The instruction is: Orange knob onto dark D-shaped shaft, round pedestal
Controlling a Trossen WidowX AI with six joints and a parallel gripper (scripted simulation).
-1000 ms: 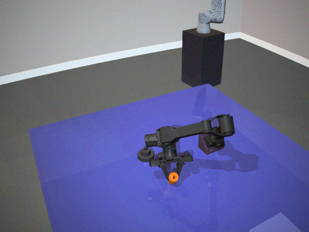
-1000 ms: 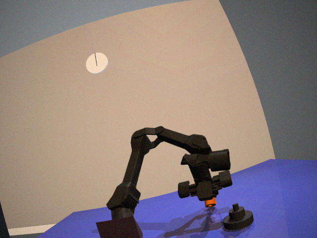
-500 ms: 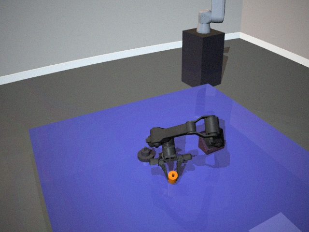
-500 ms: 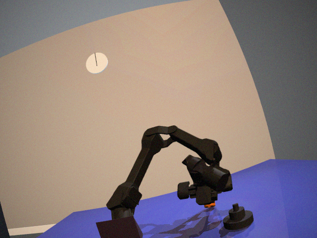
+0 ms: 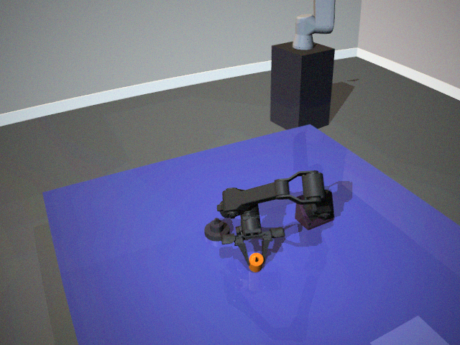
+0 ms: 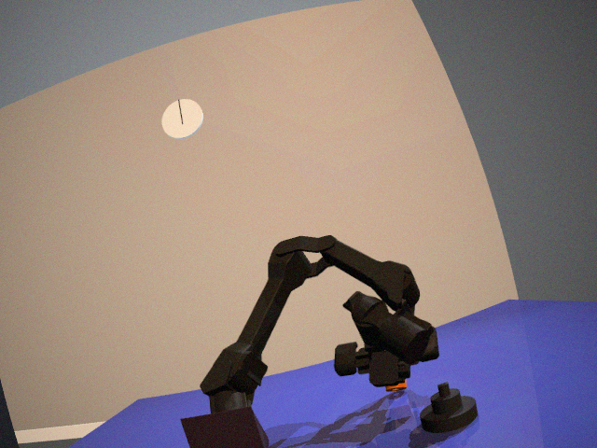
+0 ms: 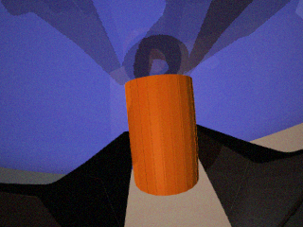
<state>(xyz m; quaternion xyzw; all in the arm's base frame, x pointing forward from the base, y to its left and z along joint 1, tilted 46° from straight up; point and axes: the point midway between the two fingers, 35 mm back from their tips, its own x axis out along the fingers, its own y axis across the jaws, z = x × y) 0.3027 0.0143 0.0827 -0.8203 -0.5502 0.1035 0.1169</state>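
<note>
My gripper tip is 10 mm to the left of the orange knob. The rest, counted from my gripper tip: dark round pedestal 230 mm to the right, 10 mm behind.
</note>
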